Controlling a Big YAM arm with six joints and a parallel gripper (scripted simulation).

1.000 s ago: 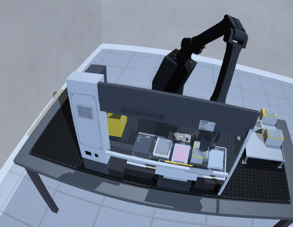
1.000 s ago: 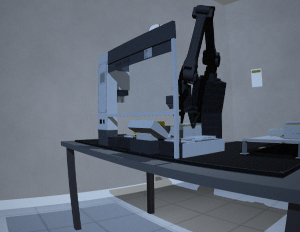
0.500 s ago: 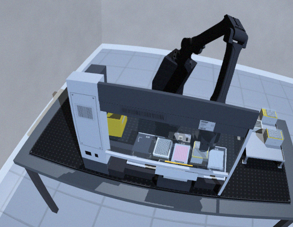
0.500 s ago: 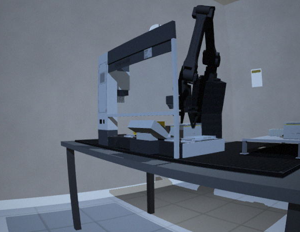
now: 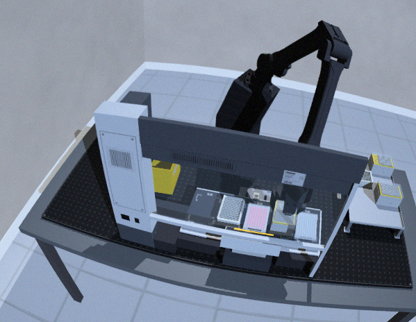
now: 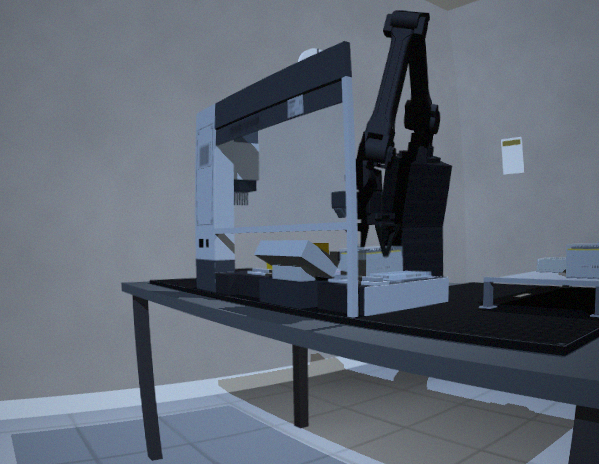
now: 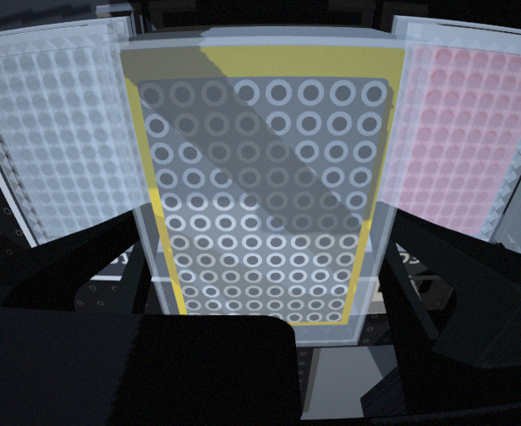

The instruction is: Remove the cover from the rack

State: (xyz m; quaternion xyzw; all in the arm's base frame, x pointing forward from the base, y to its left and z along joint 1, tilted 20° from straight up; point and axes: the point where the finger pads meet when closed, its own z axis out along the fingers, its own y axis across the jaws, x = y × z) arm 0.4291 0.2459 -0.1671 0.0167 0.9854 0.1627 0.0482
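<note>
Now: hand 10 mm short of the tip rack, 10 mm to the right of it and 20 mm above it. Round my hand: clear cover (right at my hand); then pink plate (100 mm to the right, 50 mm below); then clear plate (10 mm ahead, 100 mm to the left, 50 mm below).
</note>
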